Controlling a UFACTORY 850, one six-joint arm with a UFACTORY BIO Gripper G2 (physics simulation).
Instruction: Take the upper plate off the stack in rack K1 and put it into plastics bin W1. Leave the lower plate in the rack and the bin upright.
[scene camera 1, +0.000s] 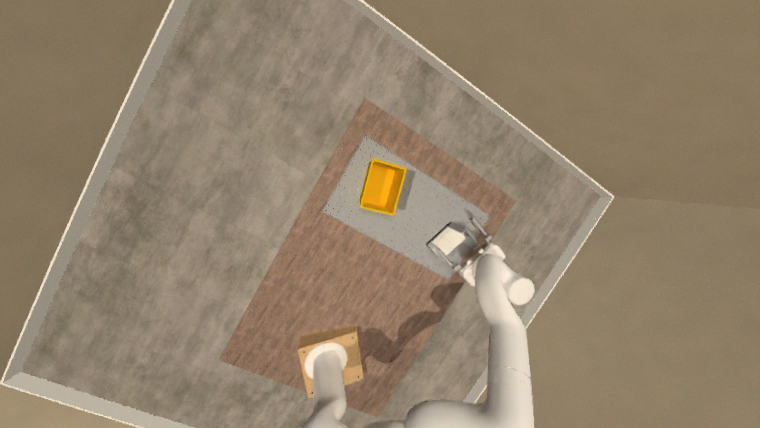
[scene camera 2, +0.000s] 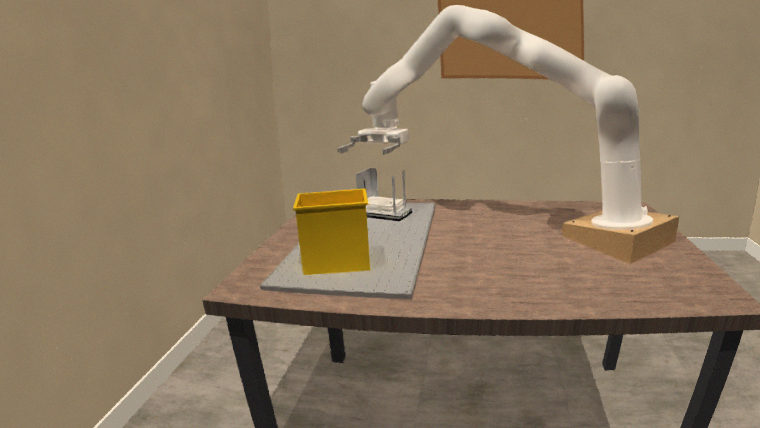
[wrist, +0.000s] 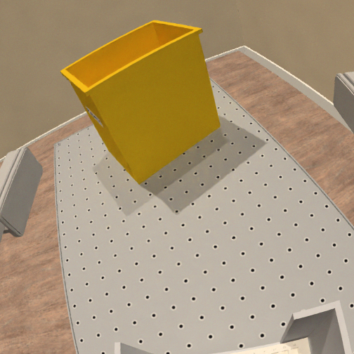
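Note:
Rack K1 (scene camera 2: 370, 181) (wrist: 322, 325), with a grey wall and thin posts, stands at the far end of the perforated board. Cream-white plates lie stacked in it; the upper plate (scene camera 1: 451, 240) (scene camera 2: 388, 201) (wrist: 287, 348) shows from above, cut off at the bottom of the wrist view. The lower plate is mostly hidden under it. Plastics bin W1 (scene camera 1: 382, 187) (scene camera 2: 335, 239) (wrist: 160, 110), yellow and open-topped, stands upright at the board's other end. My gripper (scene camera 2: 364, 150) is wide open and empty, above the rack and clear of it. Its fingers show at both sides of the wrist view.
The grey perforated board (scene camera 1: 344, 183) (scene camera 2: 340, 285) (wrist: 225, 287) lies on the brown wooden table (scene camera 1: 297, 281) (scene camera 2: 505, 265). The arm's base stands on a wooden block (scene camera 1: 353, 345) (scene camera 2: 600, 236) at the other end of the table. The bin's tall walls rise between board and rim.

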